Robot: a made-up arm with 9 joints. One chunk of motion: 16 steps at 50 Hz.
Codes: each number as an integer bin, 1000 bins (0 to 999) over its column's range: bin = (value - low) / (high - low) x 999, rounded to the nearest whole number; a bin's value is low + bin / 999 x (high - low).
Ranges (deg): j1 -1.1..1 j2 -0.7..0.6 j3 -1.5..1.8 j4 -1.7..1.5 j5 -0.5..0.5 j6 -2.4..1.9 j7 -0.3..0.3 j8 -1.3..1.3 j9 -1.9..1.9
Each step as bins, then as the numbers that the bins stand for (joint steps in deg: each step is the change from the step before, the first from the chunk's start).
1 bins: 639 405 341 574 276 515 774 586 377
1 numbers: 0.243 -0.173 -0.374 0.139 -0.224 -0.183 0.165 0.225 -0.466
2 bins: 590 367 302 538 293 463 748 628 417
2 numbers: 0.140 -0.222 -0.502 0.023 -0.207 -0.407 0.149 0.334 -0.314
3 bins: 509 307 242 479 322 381 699 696 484
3 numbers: -0.030 -0.301 -0.701 -0.166 -0.178 -0.760 0.120 0.511 -0.059
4 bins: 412 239 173 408 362 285 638 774 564
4 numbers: -0.234 -0.389 -0.929 -0.393 -0.138 -1.173 0.083 0.714 0.245
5 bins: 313 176 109 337 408 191 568 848 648
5 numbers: -0.442 -0.471 -1.140 -0.621 -0.092 -1.578 0.041 0.907 0.565
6 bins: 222 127 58 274 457 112 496 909 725
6 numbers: -0.633 -0.535 -1.308 -0.822 -0.043 -1.918 -0.002 1.066 0.858
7 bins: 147 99 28 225 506 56 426 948 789
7 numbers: -0.791 -0.571 -1.408 -0.979 0.007 -2.159 -0.044 1.167 1.101
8 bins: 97 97 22 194 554 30 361 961 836
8 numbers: -0.896 -0.574 -1.427 -1.079 0.055 -2.271 -0.083 1.201 1.280
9 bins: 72 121 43 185 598 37 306 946 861
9 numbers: -0.949 -0.543 -1.358 -1.107 0.099 -2.241 -0.116 1.162 1.375
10 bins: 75 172 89 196 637 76 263 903 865
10 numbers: -0.942 -0.476 -1.206 -1.072 0.138 -2.073 -0.142 1.050 1.390
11 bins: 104 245 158 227 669 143 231 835 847
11 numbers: -0.881 -0.381 -0.978 -0.973 0.170 -1.784 -0.161 0.873 1.322
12 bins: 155 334 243 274 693 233 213 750 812
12 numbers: -0.774 -0.265 -0.697 -0.822 0.194 -1.397 -0.172 0.652 1.189
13 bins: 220 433 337 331 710 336 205 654 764
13 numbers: -0.638 -0.137 -0.387 -0.640 0.211 -0.954 -0.177 0.402 1.006
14 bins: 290 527 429 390 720 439 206 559 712
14 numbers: -0.490 -0.014 -0.083 -0.451 0.221 -0.510 -0.176 0.155 0.808
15 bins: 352 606 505 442 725 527 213 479 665
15 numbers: -0.360 0.089 0.168 -0.284 0.226 -0.132 -0.172 -0.053 0.630
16 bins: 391 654 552 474 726 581 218 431 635
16 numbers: -0.278 0.151 0.323 -0.182 0.227 0.101 -0.169 -0.178 0.515
